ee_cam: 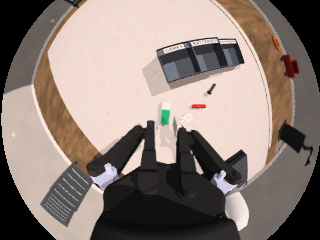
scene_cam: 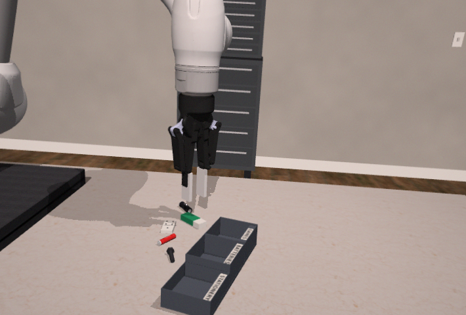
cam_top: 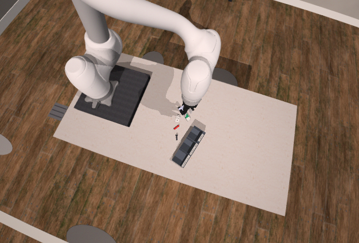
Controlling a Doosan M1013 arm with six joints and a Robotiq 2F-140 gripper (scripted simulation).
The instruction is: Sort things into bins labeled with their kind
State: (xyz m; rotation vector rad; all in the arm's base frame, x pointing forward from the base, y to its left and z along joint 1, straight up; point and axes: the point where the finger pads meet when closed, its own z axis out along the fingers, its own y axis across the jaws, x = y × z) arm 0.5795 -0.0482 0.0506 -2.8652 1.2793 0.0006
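Right now my hand is 9 cm above the white eraser. From my hand the other things lie so: red cylinder (5 cm behind, 9 cm to the right, 9 cm below); then white domino (5 cm behind, 2 cm to the right, 9 cm below); then black battery (2 cm behind, 7 cm to the left, 9 cm below).
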